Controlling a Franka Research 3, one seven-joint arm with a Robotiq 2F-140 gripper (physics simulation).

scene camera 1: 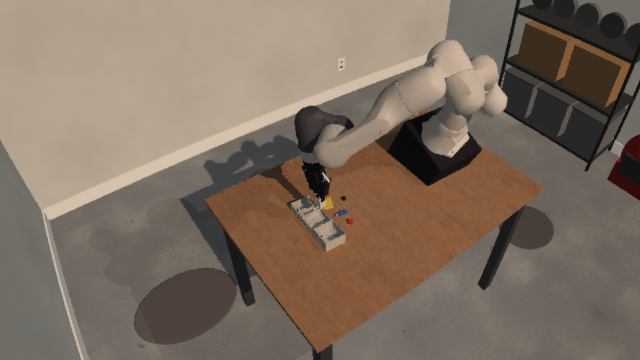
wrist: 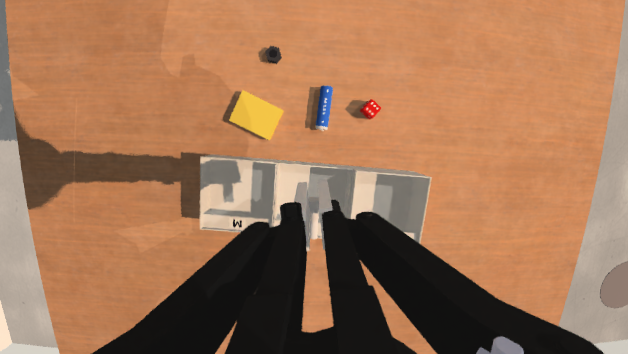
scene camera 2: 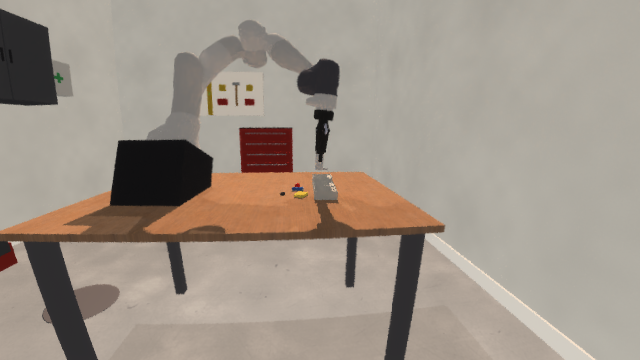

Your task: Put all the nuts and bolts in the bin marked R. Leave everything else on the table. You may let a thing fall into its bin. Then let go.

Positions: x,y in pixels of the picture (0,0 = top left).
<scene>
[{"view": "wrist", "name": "gripper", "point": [313,196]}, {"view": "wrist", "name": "yellow block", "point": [252,113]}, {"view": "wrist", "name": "grey three-compartment bin tray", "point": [235,192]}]
</scene>
